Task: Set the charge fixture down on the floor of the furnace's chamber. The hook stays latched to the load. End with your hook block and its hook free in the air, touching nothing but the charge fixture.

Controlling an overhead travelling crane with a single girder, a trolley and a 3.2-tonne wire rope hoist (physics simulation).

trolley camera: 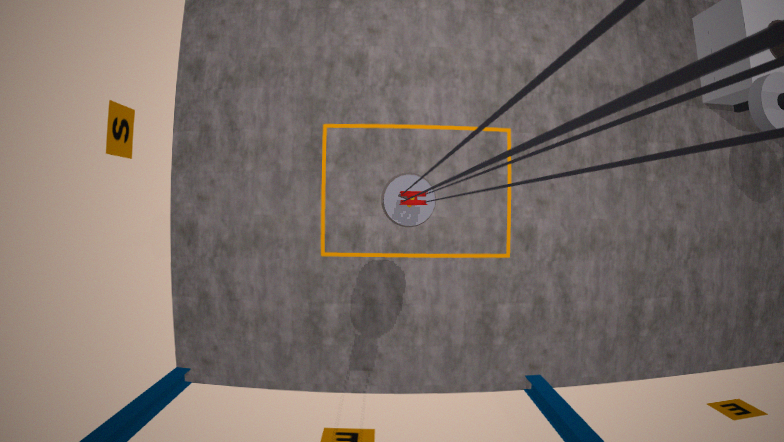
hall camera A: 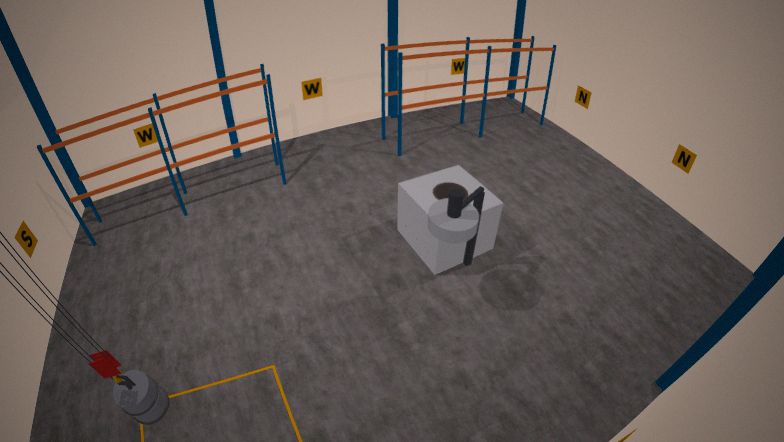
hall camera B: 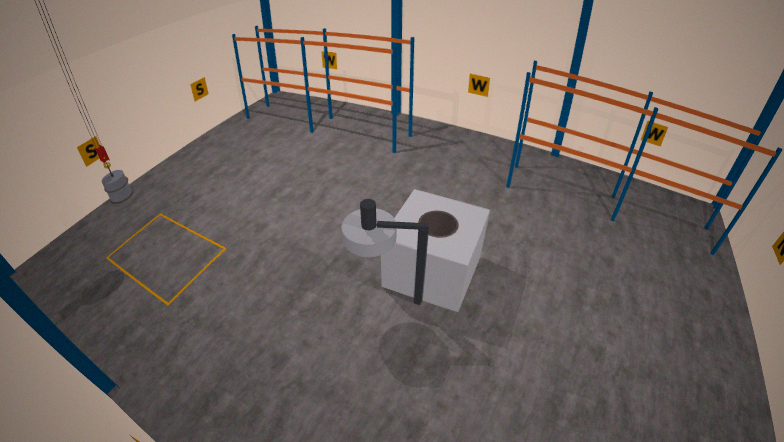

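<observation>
The charge fixture (hall camera A: 153, 407) (hall camera B: 116, 189) (trolley camera: 409, 218), a grey banded cylinder, hangs upright in the air from my hook (hall camera A: 116, 378) (hall camera B: 107, 164) under the red hook block (hall camera A: 104, 363) (hall camera B: 102, 154) (trolley camera: 412, 198). The hook is shut on its dark top loop. Its shadow (hall camera B: 97, 291) (trolley camera: 378, 296) lies apart from it. The furnace (hall camera A: 414, 219) (hall camera B: 444, 282) (trolley camera: 719, 60) is a pale box, far from the load. Its round chamber opening (hall camera A: 443, 191) (hall camera B: 438, 224) is uncovered on top; the chamber floor cannot be made out. The grey lid (hall camera A: 450, 230) (hall camera B: 367, 244) (trolley camera: 763, 104) hangs beside the opening.
A dark post with an arm (hall camera A: 479, 219) (hall camera B: 421, 269) carries the lid beside the furnace. In the trolley view, the load appears over a yellow marked rectangle (hall camera A: 219, 381) (hall camera B: 192, 231) (trolley camera: 417, 255). Two blue and orange racks (hall camera A: 168, 161) (hall camera A: 399, 104) stand along the W wall.
</observation>
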